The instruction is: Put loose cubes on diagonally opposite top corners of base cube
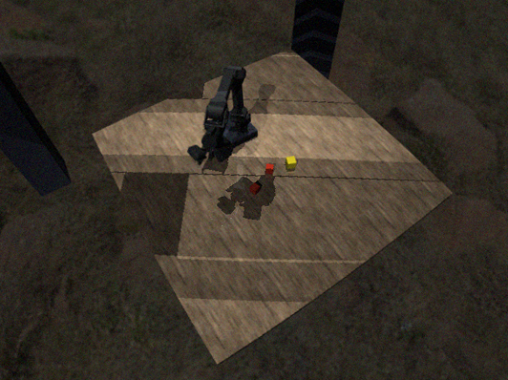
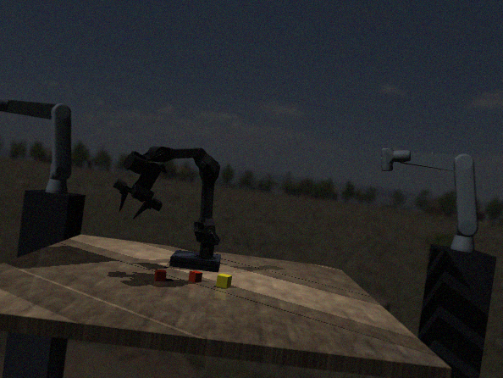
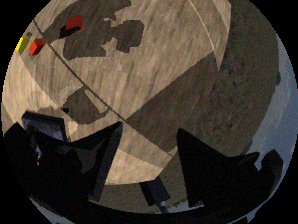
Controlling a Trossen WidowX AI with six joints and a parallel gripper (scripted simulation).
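Right now my gripper tip is 39 cm to the right of the yellow base cube, 17 cm above it and 7 cm short of it.
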